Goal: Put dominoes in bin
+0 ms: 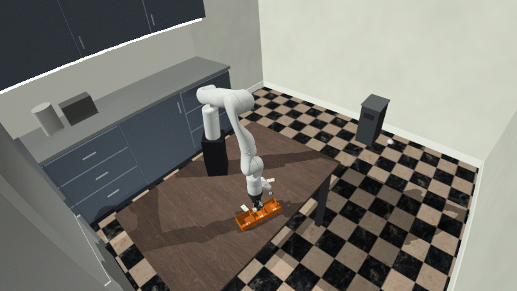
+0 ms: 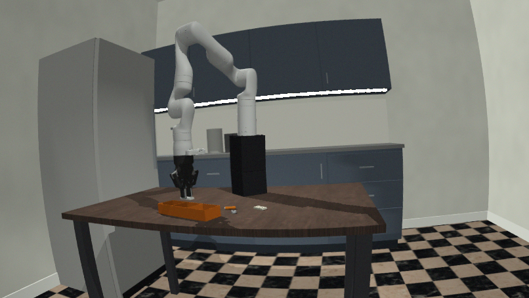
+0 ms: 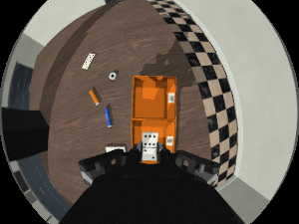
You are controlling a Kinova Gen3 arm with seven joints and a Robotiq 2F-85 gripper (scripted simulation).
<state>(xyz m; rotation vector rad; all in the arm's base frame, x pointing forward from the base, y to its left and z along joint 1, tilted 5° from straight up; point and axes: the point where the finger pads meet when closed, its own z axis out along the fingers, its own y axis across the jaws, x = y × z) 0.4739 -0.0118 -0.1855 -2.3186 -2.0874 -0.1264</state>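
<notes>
The orange bin tray lies 10 mm ahead of my hand and 60 mm below it. Round my hand: blue marker (90 mm behind, 50 mm to the left, 80 mm below); small nut (80 mm behind, 150 mm to the left, 80 mm below); orange marker (130 mm behind, 100 mm to the left, 80 mm below).
</notes>
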